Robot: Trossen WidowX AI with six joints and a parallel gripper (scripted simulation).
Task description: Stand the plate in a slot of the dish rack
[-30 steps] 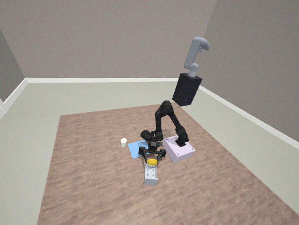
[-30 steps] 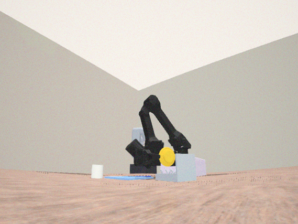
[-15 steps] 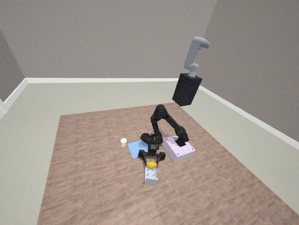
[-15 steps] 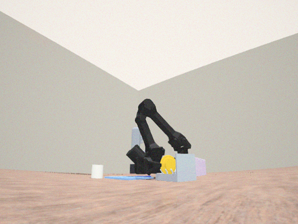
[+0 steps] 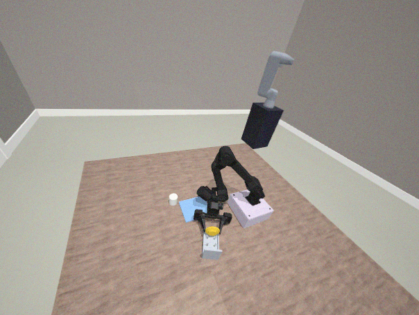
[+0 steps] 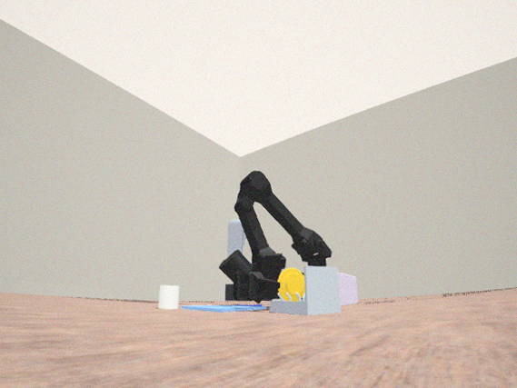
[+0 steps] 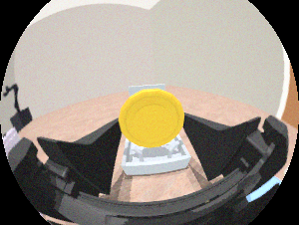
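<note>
Right now the yellow plate is 1 cm to the right of my gripper tip. Round my gripper tip: white cup (26 cm to the right, 10 cm ahead, 3 cm below); then grey dish rack (3 cm below, 2 cm to the left, 1 cm ahead).
</note>
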